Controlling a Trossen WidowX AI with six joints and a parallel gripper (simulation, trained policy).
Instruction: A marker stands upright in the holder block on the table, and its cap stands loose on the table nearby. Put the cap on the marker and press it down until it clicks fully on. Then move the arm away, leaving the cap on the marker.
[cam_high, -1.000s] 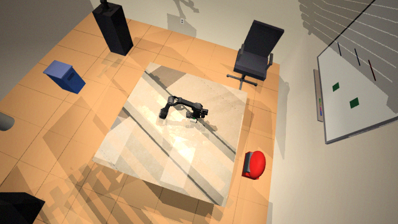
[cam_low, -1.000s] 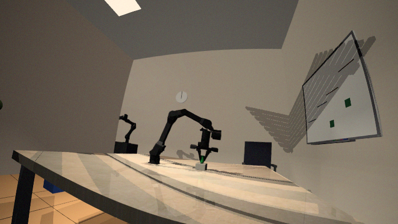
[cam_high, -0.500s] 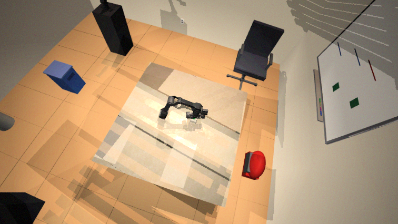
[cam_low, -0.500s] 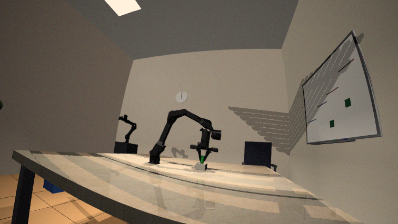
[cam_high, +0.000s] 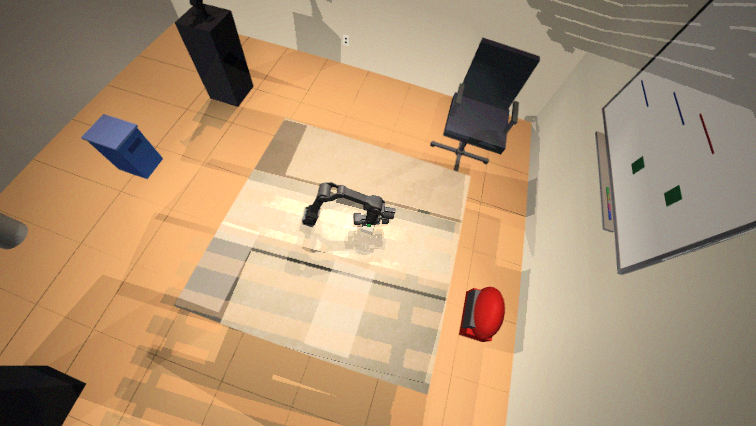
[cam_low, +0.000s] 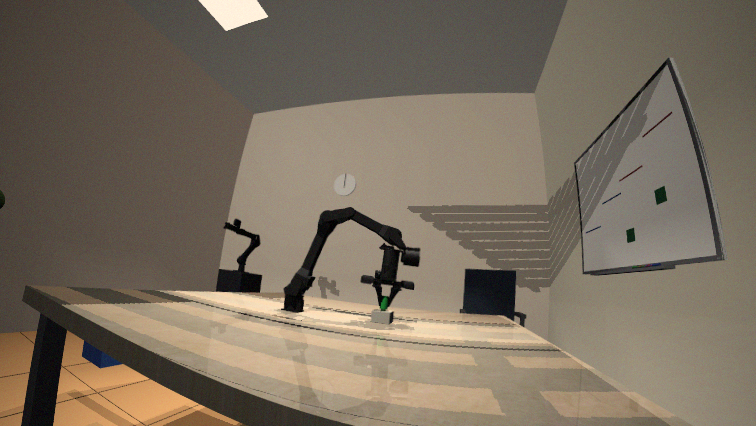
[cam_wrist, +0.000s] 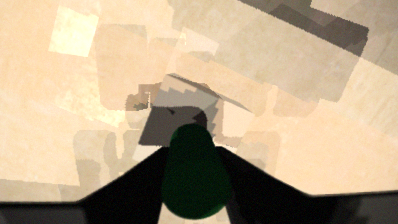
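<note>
The green cap is 10 mm above my gripper tip. From my gripper tip the other things lie so: green marker: 10 mm above; holder block: 40 mm below.
</note>
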